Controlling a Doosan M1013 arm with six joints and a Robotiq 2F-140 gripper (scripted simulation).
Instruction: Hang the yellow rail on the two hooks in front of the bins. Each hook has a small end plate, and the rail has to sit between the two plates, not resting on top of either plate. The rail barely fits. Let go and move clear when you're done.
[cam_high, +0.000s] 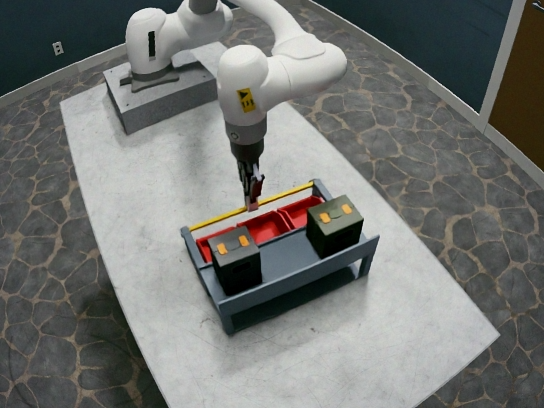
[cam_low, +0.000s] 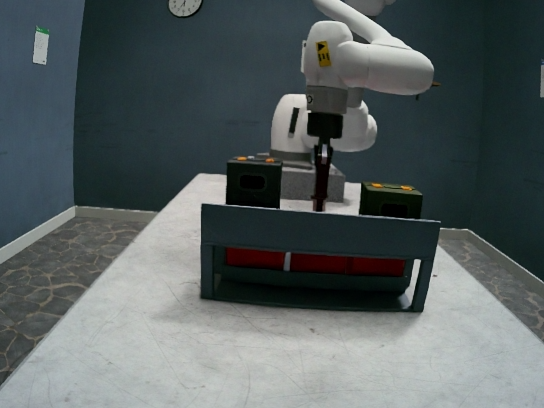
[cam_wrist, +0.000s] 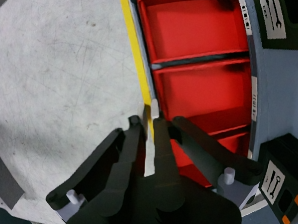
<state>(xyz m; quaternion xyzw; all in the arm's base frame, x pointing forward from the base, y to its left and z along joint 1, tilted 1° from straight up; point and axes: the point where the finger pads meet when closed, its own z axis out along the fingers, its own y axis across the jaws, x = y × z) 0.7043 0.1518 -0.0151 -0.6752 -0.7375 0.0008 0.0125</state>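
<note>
The yellow rail is 3 cm below my hand. Round my hand: rack back panel 27 cm ahead, 4 cm above, 2 cm to the left.
</note>
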